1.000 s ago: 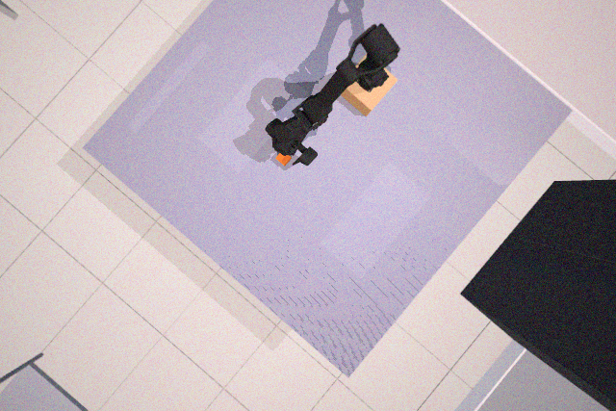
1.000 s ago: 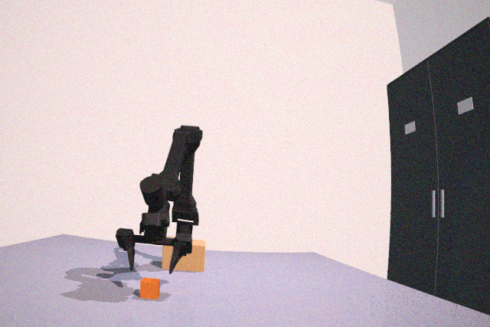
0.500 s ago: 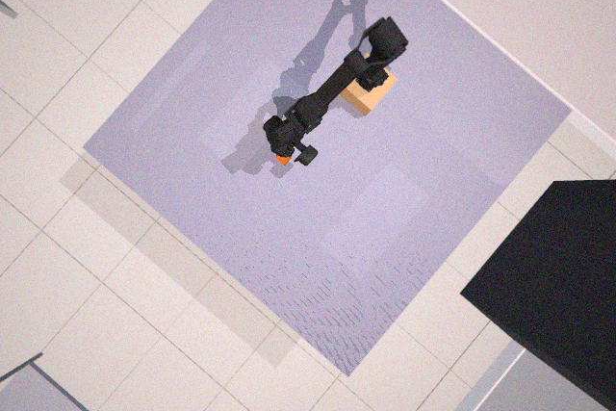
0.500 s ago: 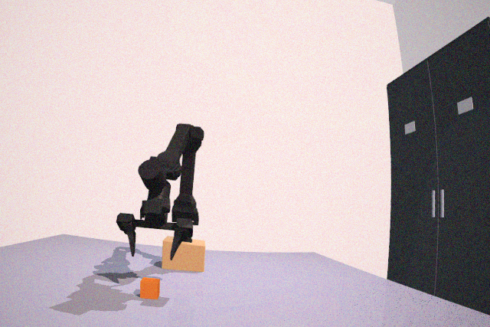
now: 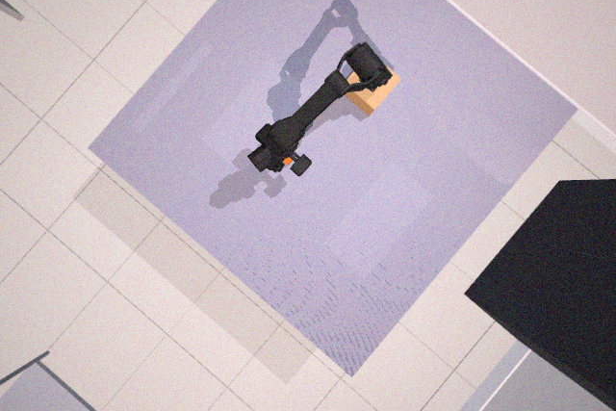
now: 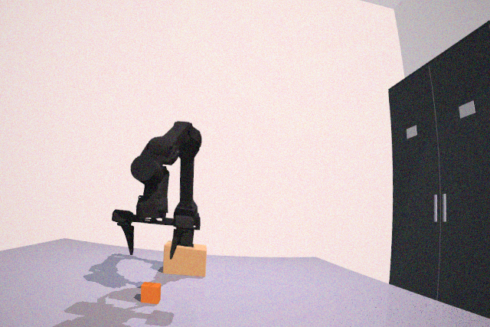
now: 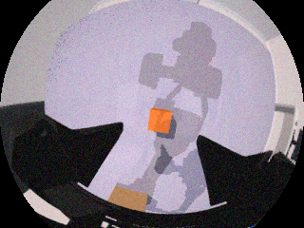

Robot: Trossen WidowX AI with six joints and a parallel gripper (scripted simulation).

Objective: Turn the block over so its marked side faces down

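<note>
Now: the block 90 mm below my gripper tip and 10 mm behind it.
</note>
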